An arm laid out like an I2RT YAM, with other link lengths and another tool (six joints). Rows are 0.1 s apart.
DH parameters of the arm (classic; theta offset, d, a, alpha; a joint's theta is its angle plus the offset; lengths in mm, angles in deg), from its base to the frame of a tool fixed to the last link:
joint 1: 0 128.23 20.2 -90
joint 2: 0 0 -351.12 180
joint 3: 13.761 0 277.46 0
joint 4: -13.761 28.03 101.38 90
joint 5: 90 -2.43 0 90
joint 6: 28 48.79 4.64 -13.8
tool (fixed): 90 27.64 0 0
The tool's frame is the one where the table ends.
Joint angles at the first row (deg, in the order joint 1, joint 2, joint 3, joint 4, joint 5, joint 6):
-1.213, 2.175, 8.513, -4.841, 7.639, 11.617
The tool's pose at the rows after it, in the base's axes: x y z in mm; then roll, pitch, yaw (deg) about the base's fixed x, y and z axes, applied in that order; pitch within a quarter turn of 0, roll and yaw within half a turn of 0:
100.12, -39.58, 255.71, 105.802, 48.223, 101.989
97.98, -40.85, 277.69, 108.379, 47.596, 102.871
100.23, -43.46, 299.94, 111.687, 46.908, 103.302
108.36, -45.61, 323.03, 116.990, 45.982, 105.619
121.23, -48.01, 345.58, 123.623, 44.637, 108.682
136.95, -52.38, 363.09, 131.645, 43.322, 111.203
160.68, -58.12, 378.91, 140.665, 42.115, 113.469
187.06, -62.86, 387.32, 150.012, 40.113, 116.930
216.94, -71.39, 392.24, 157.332, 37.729, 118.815
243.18, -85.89, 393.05, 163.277, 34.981, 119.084
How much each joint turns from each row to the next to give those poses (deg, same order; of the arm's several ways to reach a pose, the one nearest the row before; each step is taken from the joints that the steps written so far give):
0.007, 1.530, 4.809, -4.678, 0.029, 0.241
-0.002, 3.257, 5.028, -3.629, 1.025, 0.219
0.002, 4.502, 5.027, -2.908, 1.992, 0.218
-0.010, 6.099, 5.726, -3.407, 1.518, 0.065
0.001, 6.949, 6.337, -4.263, 1.663, 0.109
0.005, 7.082, 6.165, -4.940, 3.175, 0.002
-0.025, 8.371, 6.514, -4.699, 4.127, -0.002
-0.219, 8.240, 6.032, -4.983, 2.819, 0.000
-1.594, 8.174, 5.638, -3.585, 1.378, 0.001
-2.866, 7.323, 5.202, -3.387, 0.524, -0.002

